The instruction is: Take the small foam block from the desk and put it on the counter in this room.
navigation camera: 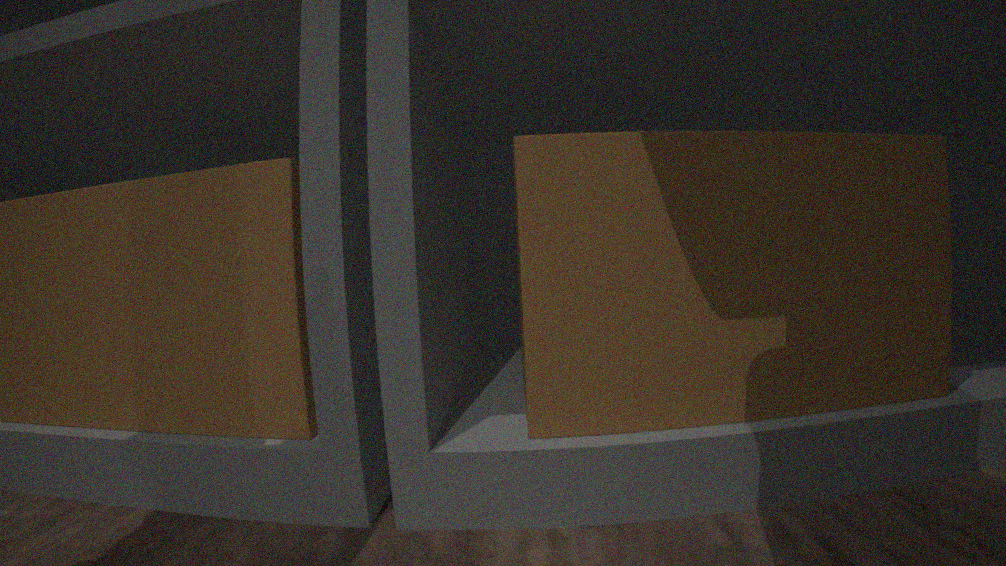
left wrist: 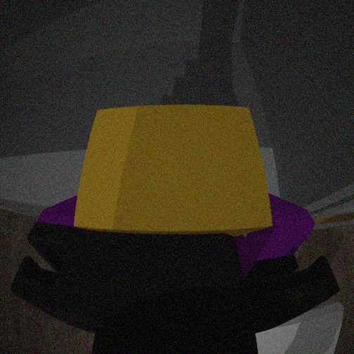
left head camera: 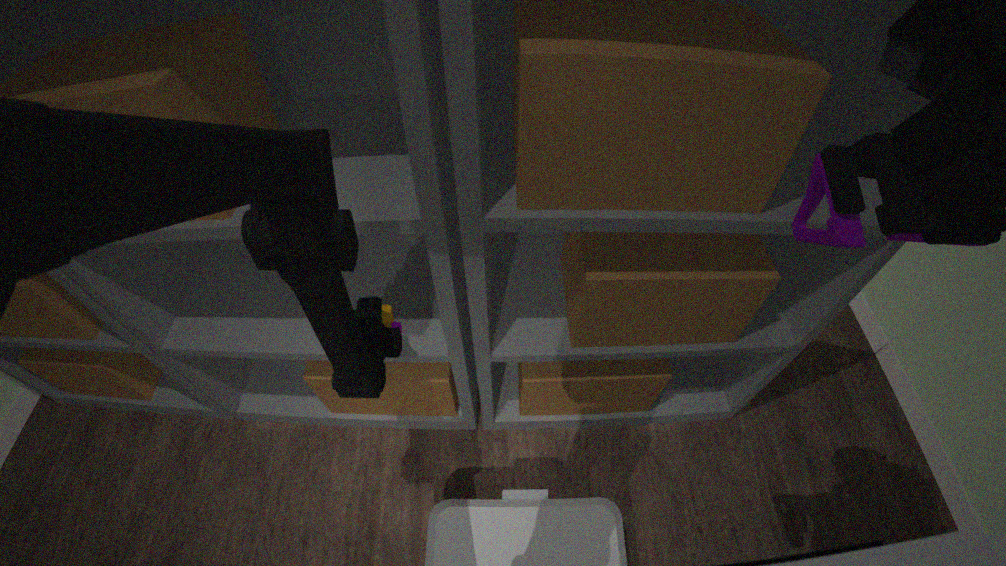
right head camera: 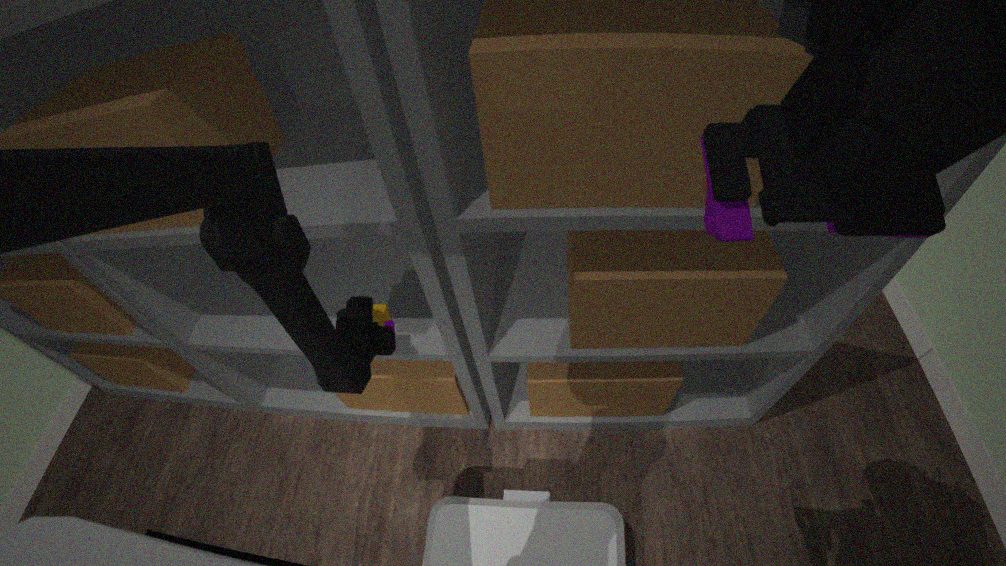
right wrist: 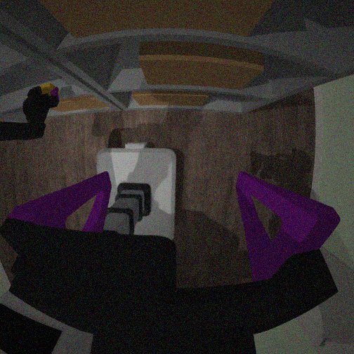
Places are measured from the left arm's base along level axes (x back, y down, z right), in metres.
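Where they show: right gripper, fingertip midpoint: (left head camera: pixel 841 232) (right head camera: pixel 769 224).
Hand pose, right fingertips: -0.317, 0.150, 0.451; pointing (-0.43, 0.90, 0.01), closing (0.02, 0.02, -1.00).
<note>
After its pixels a point has its place, as x, y, z.
The small foam block is yellow. The foam block (left wrist: pixel 180 170) (left head camera: pixel 386 313) @[-0.599, 0.676, -0.080] (right head camera: pixel 380 313) @[-0.596, 0.676, -0.079] (right wrist: pixel 48 89) is held in the air by my left gripper (left head camera: pixel 395 327) @[-0.617, 0.745, -0.109] (right head camera: pixel 389 326) @[-0.617, 0.745, -0.109], which is shut on it, in front of the shelving. The block hides most of the left fingers in the left wrist view. My right gripper (right wrist: pixel 173 178) is open and empty, with its purple fingers wide apart, high at the right. Neither a desk nor a counter can be made out for certain in these views.
Grey shelving (left head camera: pixel 464 211) @[-0.610, 0.403, 0.105] (right head camera: pixel 450 253) @[-0.610, 0.503, 0.108] (navigation camera: pixel 390 281) @[-0.610, 1.185, 0.110] stands close in front, with brown boxes (left head camera: pixel 654 133) (right head camera: pixel 675 309) (navigation camera: pixel 619 281) in its compartments. The robot's light base (left head camera: pixel 527 527) @[-0.243, 1.150, 0.228] (right wrist: pixel 160 160) is at the bottom. A pale green wall (right wrist: pixel 335 140) is at the right.
</note>
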